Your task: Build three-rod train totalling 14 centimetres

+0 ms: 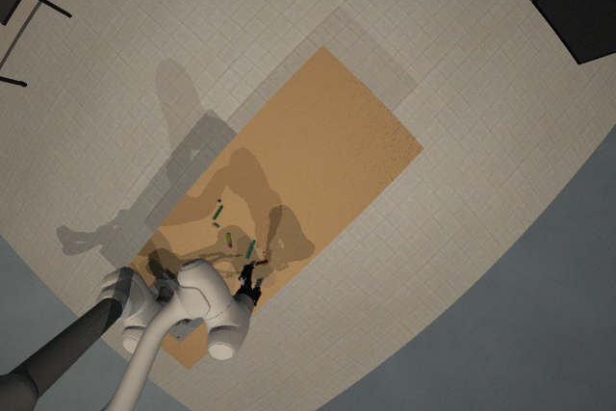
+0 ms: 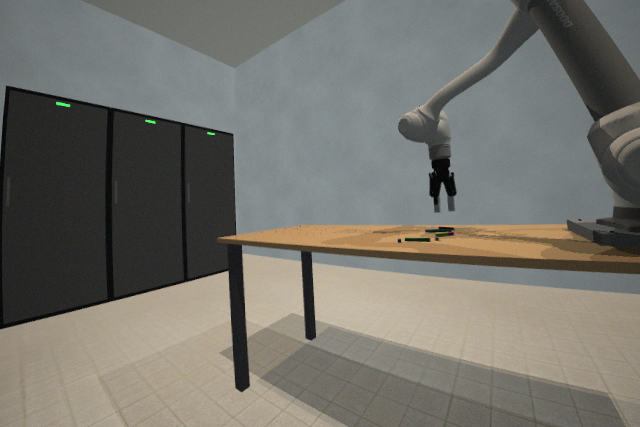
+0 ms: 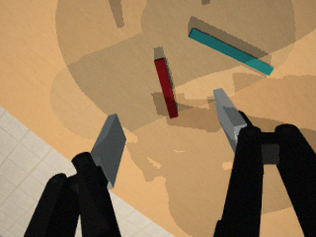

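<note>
My gripper is now 10 cm above the red rod. Round my hand: turquoise rod: 10 cm below, 8 cm to the left, 3 cm ahead; then magenta rod: 17 cm to the left, 10 cm below, 2 cm behind; then lime rod: 20 cm to the left, 10 cm below, 1 cm ahead.
</note>
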